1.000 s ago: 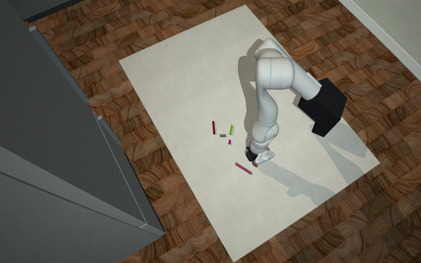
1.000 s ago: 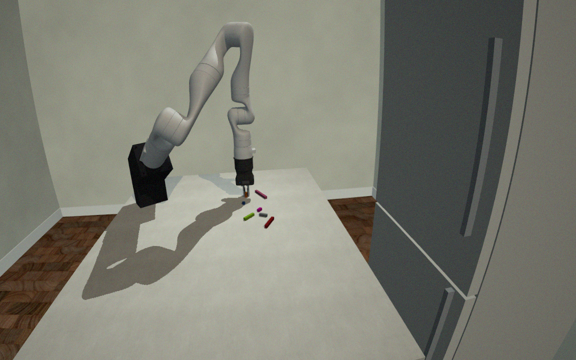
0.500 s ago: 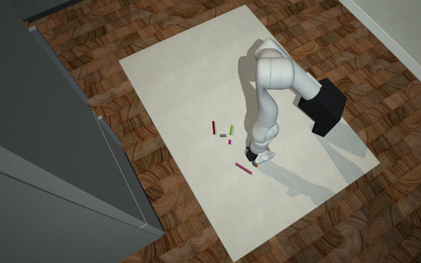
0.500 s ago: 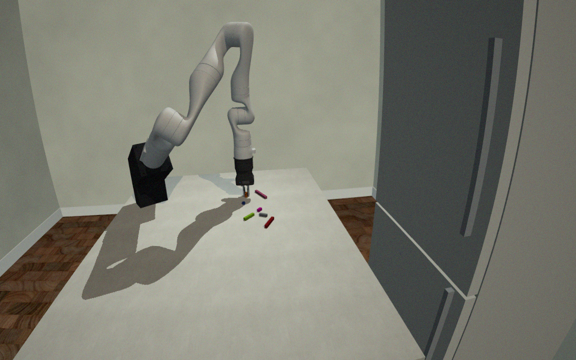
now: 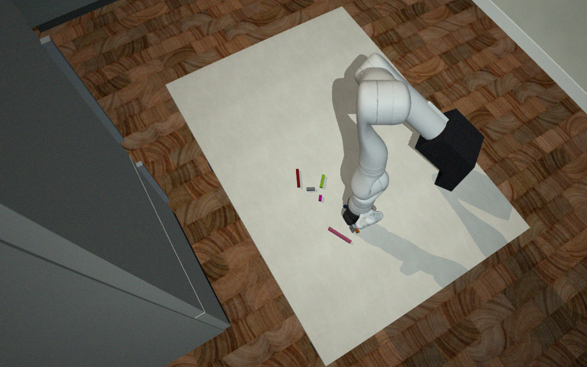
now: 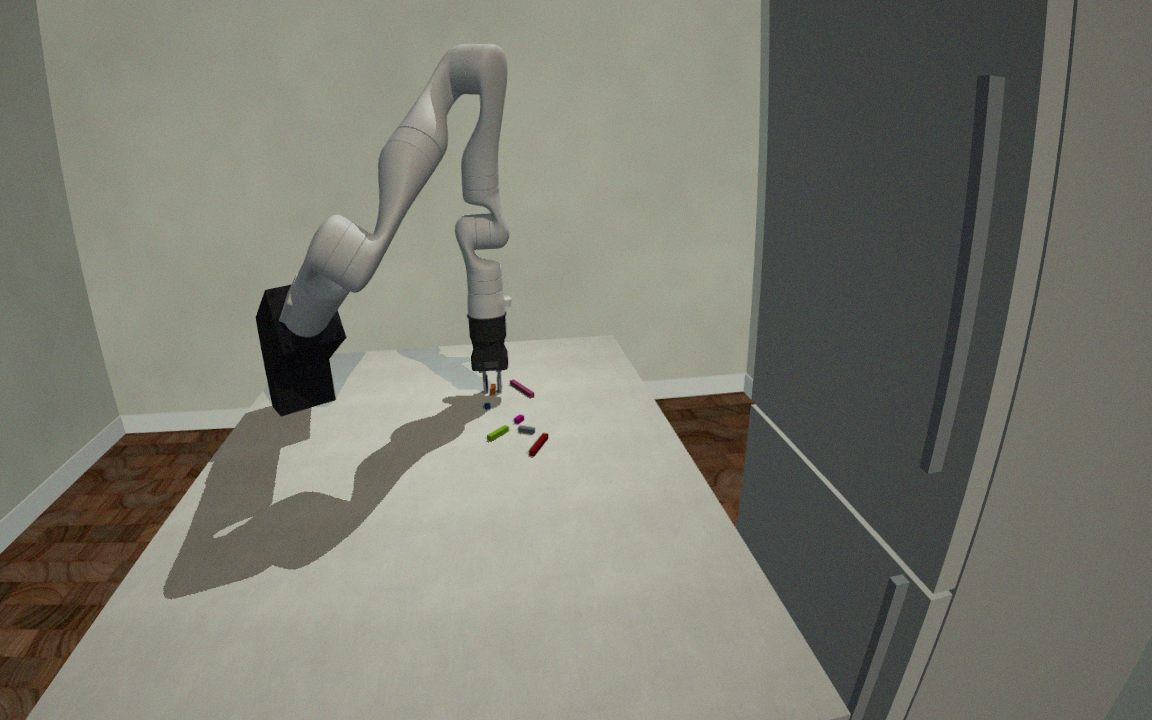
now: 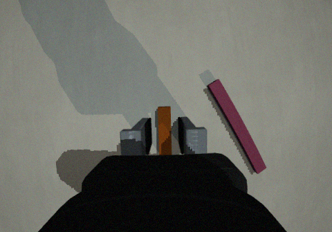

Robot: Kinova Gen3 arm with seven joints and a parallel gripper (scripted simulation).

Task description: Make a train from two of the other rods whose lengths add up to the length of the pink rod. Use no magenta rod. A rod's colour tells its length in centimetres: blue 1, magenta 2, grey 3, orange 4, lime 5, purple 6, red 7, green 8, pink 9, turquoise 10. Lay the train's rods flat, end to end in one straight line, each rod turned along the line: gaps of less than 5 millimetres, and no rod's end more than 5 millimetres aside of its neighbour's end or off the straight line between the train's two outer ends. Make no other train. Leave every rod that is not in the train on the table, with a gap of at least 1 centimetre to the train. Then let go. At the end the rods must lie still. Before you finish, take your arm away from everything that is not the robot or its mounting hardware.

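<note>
The orange rod lies 10 mm below my hand. Also, from my hand: blue rod 80 mm to the right, 30 mm behind, 10 mm below; pink rod 60 mm ahead, 20 mm to the right, 10 mm below; magenta rod 160 mm to the right, 10 mm below, 10 mm ahead.
</note>
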